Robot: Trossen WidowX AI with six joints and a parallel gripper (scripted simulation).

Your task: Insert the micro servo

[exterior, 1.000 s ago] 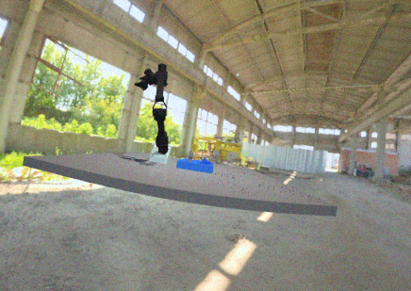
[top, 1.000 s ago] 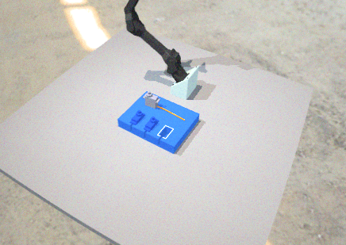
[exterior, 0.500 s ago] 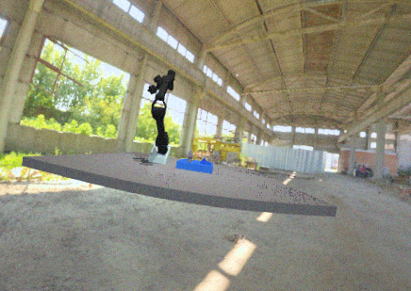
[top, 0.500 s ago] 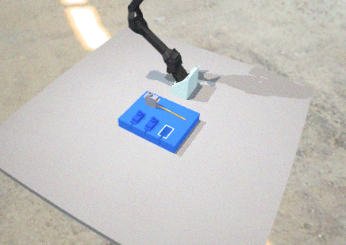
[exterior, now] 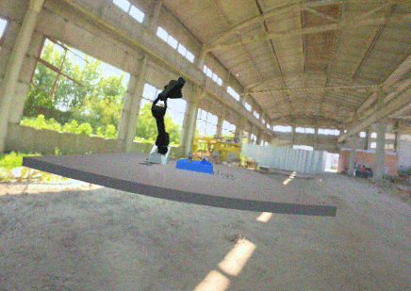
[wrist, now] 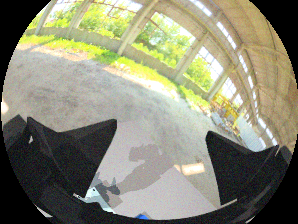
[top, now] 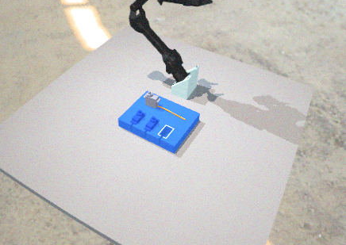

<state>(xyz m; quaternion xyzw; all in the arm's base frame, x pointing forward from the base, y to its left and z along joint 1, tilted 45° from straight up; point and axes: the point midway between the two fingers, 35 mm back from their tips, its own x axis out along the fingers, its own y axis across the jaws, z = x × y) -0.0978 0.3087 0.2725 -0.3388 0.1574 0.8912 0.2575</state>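
The deck lies 28 cm ahead of my gripper tip, 1 cm to the right of it and 48 cm below it.
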